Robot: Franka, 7 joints.
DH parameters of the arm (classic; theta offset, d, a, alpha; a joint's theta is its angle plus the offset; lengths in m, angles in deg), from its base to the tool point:
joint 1: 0 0.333 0 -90
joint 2: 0 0 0 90
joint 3: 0 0.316 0.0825 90
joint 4: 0 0 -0.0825 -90
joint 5: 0 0.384 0 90
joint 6: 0 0 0.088 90
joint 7: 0 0.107 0 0
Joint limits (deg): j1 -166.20..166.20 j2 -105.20..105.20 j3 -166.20..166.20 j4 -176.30..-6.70 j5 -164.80..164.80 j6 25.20..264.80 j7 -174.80..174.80
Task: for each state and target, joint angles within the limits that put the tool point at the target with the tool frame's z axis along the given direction. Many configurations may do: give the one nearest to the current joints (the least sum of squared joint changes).
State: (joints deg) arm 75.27 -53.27 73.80 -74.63 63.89 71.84 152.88
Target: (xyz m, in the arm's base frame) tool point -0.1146 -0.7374 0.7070 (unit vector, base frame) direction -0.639 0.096 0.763
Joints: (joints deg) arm 91.02 -83.47 20.23 -30.49 21.95 117.48 152.88
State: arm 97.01 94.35 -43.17 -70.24 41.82 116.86 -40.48
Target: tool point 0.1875 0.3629 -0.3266 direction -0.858 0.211 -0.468
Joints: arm 58.14 105.20 -3.09 -67.48 70.13 112.76 -40.48
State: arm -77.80 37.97 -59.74 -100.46 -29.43 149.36 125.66
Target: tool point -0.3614 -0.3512 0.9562 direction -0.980 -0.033 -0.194
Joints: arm -71.61 3.03 -63.33 -57.61 -49.63 119.79 125.66
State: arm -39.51 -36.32 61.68 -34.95 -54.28 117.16 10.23
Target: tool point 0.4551 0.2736 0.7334 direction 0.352 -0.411 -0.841
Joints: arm -32.32 -0.61 69.89 -77.29 -32.62 80.70 10.23
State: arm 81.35 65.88 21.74 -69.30 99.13 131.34 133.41
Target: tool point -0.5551 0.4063 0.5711 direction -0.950 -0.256 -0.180
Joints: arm 107.92 19.22 40.98 -88.62 75.72 136.05 133.41
